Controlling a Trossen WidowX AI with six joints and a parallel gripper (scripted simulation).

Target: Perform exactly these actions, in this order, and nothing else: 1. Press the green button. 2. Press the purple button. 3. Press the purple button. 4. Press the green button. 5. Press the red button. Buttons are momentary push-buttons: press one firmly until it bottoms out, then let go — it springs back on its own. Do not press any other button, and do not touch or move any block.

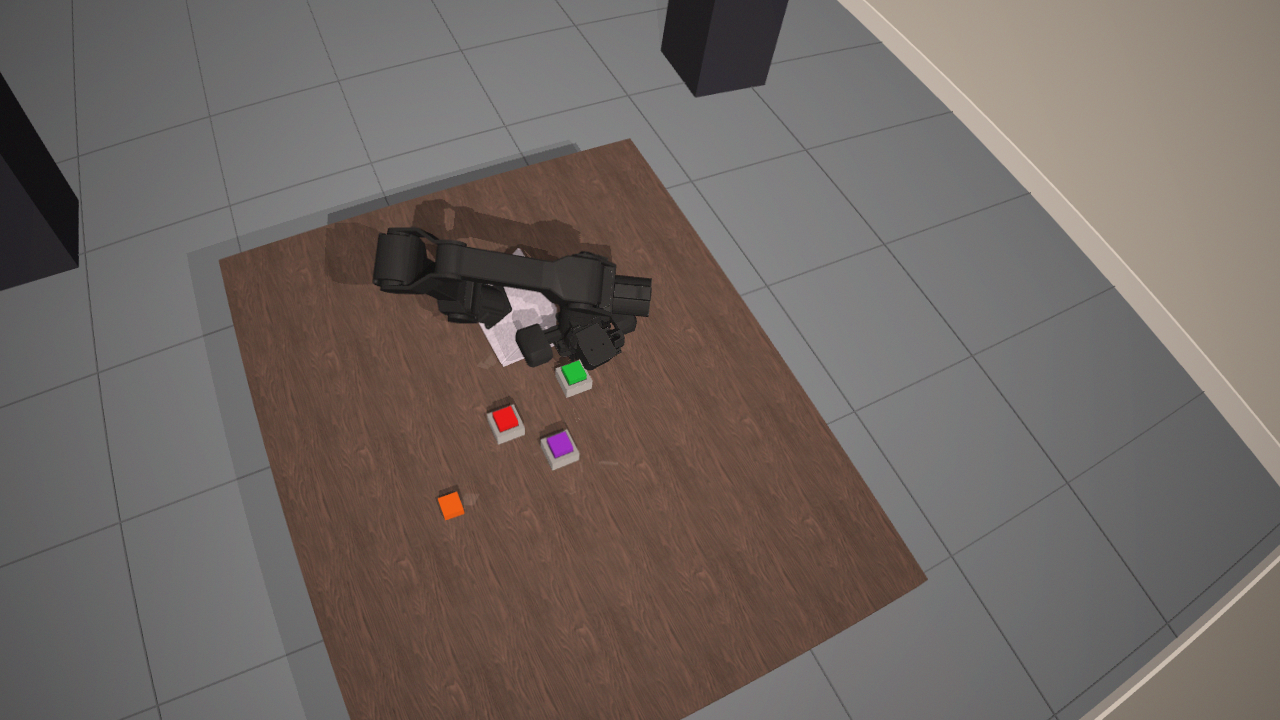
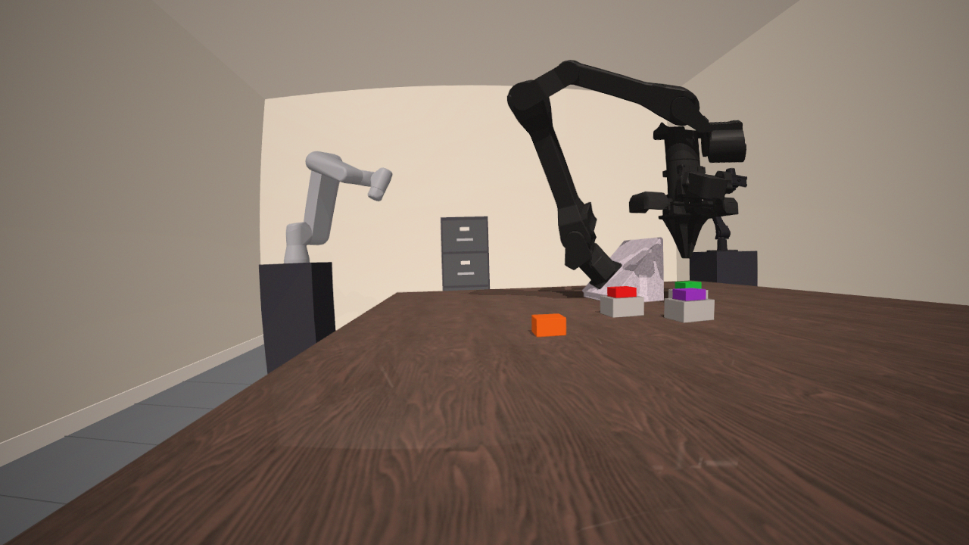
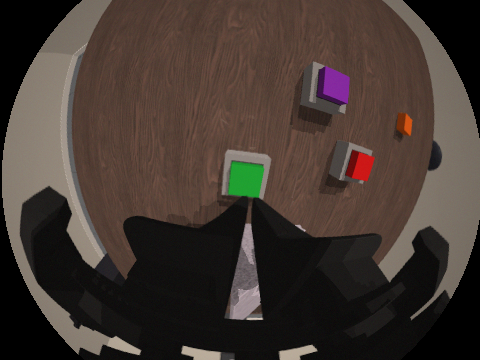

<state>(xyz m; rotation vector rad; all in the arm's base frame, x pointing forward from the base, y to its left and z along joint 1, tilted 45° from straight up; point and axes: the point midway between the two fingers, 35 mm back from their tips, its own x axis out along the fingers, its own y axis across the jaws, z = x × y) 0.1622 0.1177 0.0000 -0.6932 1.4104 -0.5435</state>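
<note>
Right now the green button is 40 mm below my gripper tip. From my gripper tip the other things lie so: red button 140 mm to the right, 40 mm below, 40 mm ahead; then purple button 120 mm ahead, 70 mm to the right, 40 mm below; then orange block 260 mm to the right, 150 mm ahead, 70 mm below.
</note>
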